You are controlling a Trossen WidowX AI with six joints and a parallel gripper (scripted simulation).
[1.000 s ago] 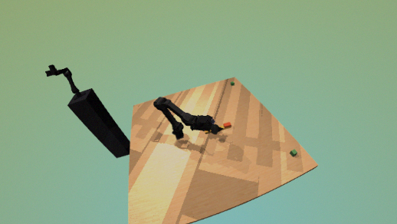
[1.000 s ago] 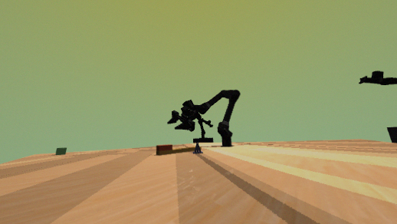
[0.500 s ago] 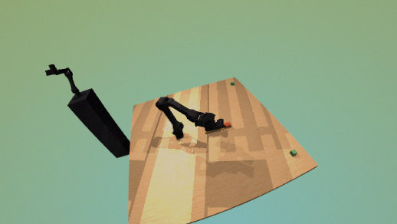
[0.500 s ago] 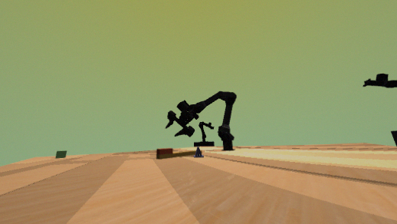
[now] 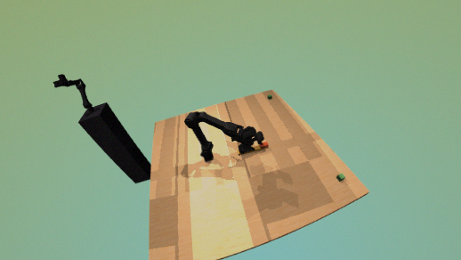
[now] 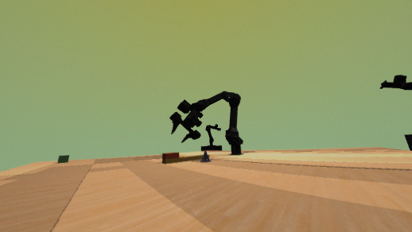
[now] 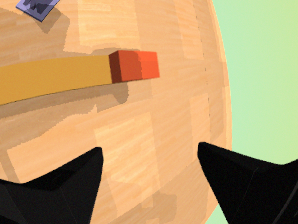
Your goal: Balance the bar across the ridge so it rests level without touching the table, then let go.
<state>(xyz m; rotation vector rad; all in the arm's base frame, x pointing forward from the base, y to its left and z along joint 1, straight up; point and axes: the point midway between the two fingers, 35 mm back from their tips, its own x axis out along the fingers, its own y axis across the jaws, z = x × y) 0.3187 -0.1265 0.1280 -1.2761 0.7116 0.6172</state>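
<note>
Now: the ridge 30 mm behind my gripper tip, 160 mm to the left of it and 80 mm below it.
</note>
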